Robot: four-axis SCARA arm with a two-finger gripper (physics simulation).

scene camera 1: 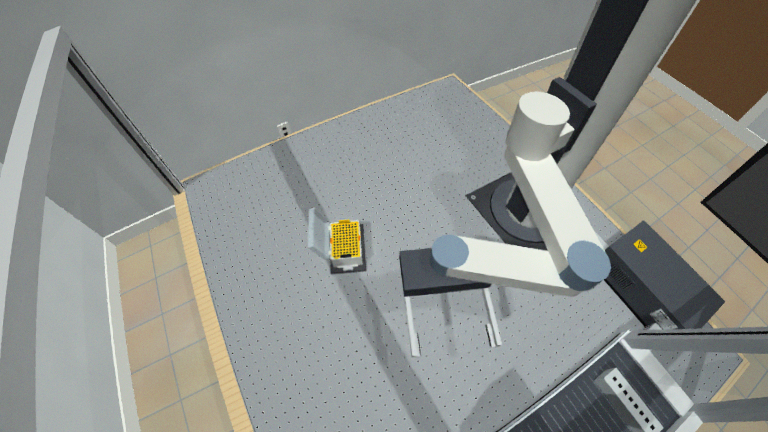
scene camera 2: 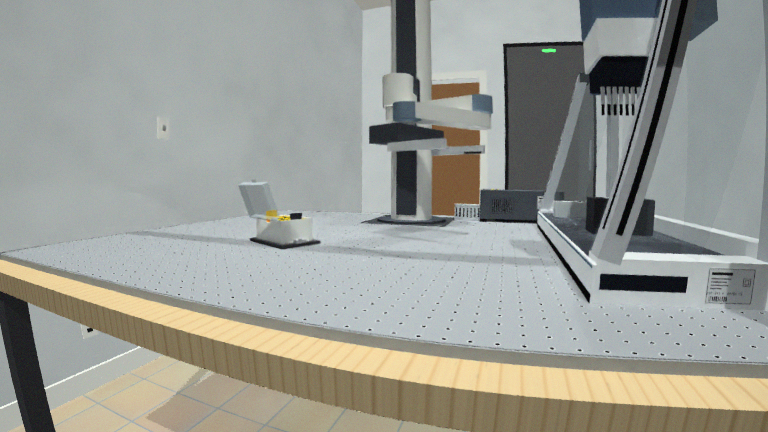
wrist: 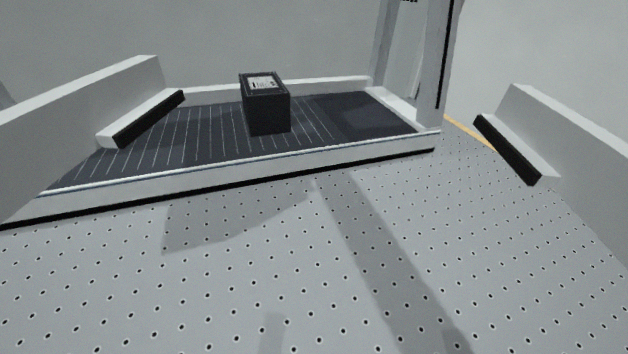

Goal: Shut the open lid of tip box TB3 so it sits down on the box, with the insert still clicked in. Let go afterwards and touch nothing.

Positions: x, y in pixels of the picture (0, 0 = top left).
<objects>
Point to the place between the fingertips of my gripper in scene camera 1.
At 457, 351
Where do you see a dark controller box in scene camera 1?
664, 280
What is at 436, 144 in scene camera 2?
My gripper.
</objects>
